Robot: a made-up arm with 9 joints. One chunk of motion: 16 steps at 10 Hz.
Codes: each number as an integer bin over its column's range. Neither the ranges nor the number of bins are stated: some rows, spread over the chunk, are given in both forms.
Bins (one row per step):
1: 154 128 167 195 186 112
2: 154 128 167 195 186 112
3: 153 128 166 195 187 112
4: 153 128 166 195 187 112
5: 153 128 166 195 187 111
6: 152 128 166 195 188 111
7: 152 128 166 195 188 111
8: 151 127 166 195 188 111
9: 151 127 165 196 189 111
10: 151 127 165 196 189 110
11: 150 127 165 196 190 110
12: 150 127 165 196 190 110
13: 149 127 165 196 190 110
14: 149 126 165 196 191 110
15: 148 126 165 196 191 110
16: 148 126 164 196 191 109
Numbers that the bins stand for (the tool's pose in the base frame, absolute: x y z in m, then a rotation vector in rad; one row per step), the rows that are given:
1: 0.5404 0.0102 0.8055 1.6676 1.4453 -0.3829
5: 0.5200 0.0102 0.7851 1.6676 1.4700 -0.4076
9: 0.4792 -0.0102 0.7647 1.6924 1.5194 -0.4076
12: 0.4588 -0.0102 0.7647 1.6924 1.5441 -0.4324
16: 0.4180 -0.0306 0.7443 1.6924 1.5688 -0.4571
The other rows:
2: 0.5404 0.0102 0.8055 1.6676 1.4453 -0.3829
3: 0.5200 0.0102 0.7851 1.6676 1.4700 -0.3829
4: 0.5200 0.0102 0.7851 1.6676 1.4700 -0.3829
6: 0.4996 0.0102 0.7851 1.6676 1.4947 -0.4076
7: 0.4996 0.0102 0.7851 1.6676 1.4947 -0.4076
8: 0.4792 -0.0102 0.7851 1.6676 1.4947 -0.4076
10: 0.4792 -0.0102 0.7647 1.6924 1.5194 -0.4324
11: 0.4588 -0.0102 0.7647 1.6924 1.5441 -0.4324
13: 0.4384 -0.0102 0.7647 1.6924 1.5441 -0.4324
14: 0.4384 -0.0306 0.7647 1.6924 1.5688 -0.4324
15: 0.4180 -0.0306 0.7647 1.6924 1.5688 -0.4324

